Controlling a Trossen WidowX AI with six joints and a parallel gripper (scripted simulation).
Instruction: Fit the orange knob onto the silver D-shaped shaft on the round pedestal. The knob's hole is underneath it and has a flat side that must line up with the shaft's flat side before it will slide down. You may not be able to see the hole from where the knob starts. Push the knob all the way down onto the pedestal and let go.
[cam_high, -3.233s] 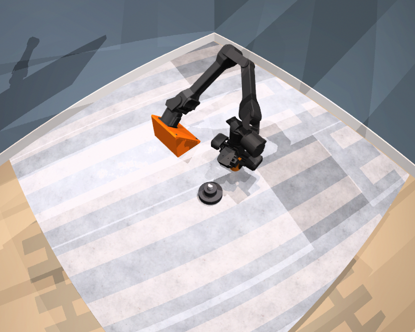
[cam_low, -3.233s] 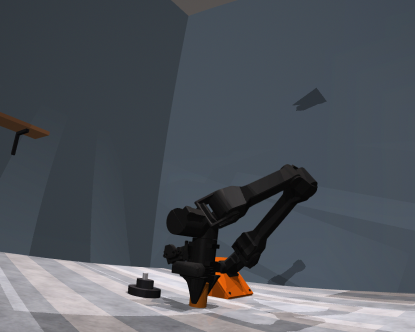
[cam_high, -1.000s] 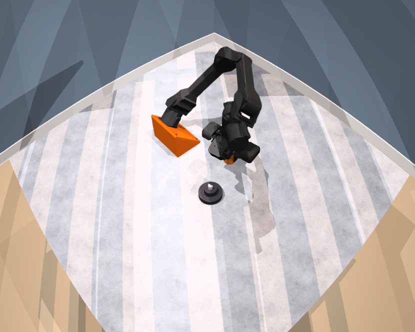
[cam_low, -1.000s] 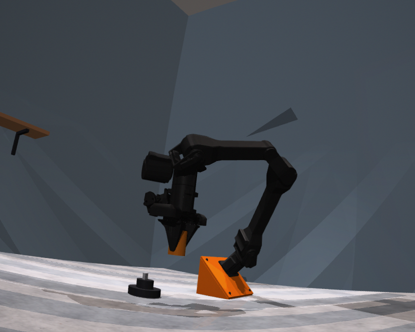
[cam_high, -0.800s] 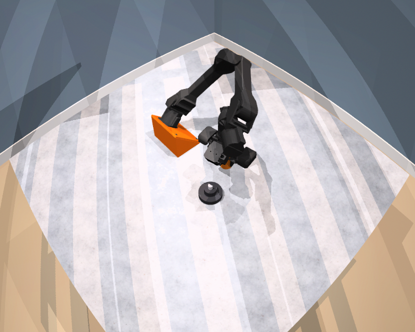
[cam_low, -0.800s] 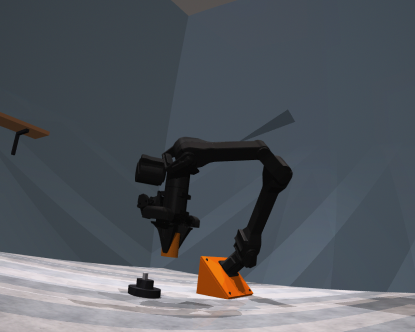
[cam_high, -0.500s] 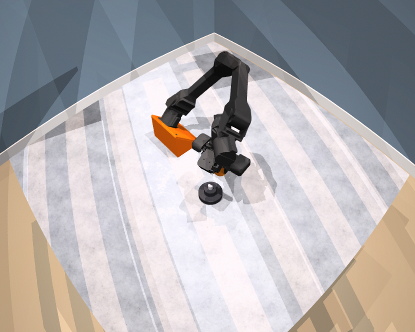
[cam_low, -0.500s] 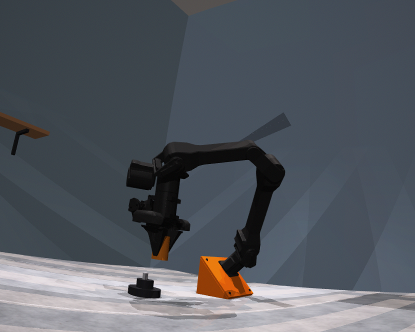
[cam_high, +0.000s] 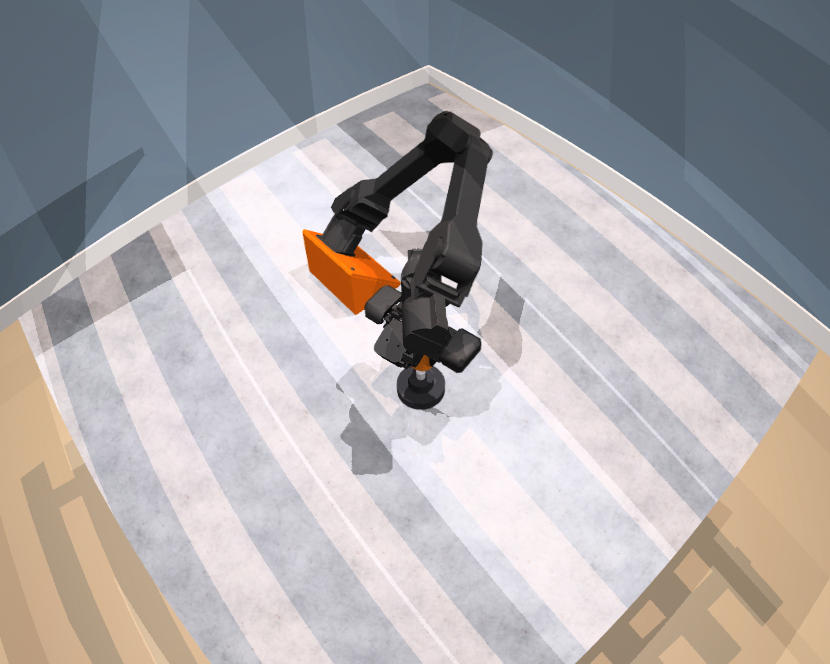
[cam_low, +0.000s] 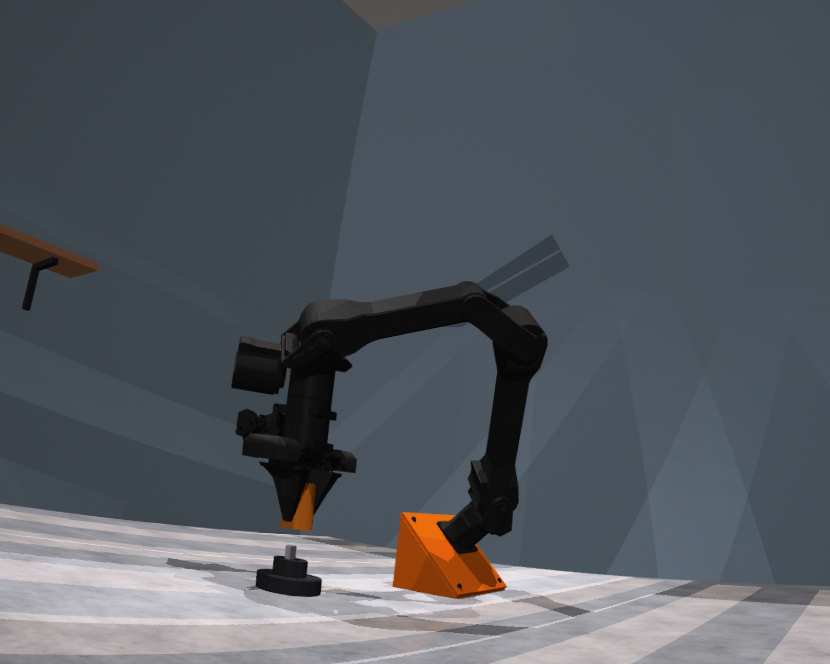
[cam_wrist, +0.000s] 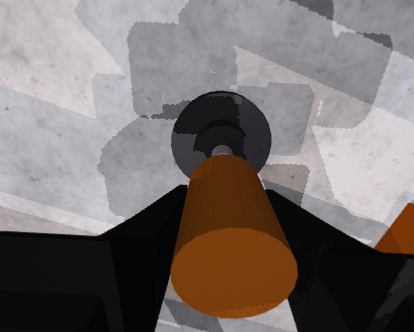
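Right now my gripper tip is 6 cm above the black round pedestal. The rest, counted from my gripper tip: orange knob 3 cm above.
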